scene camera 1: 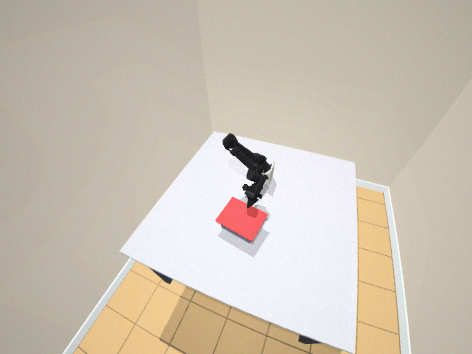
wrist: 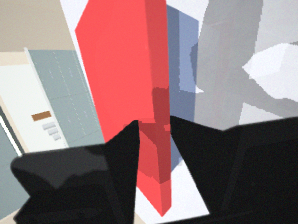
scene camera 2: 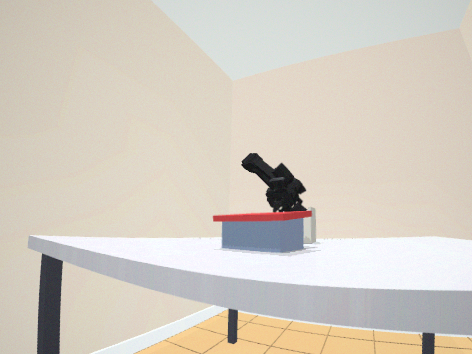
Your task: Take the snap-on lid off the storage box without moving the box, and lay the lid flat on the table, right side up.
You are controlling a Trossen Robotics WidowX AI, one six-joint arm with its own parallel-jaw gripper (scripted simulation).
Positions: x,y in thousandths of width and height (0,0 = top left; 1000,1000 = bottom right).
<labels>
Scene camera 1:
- red lid: 501,614
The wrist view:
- my gripper: 515,547
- red lid: 421,257
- storage box: 616,136
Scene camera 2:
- my gripper: 584,612
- red lid: 611,609
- storage box: 560,668
</labels>
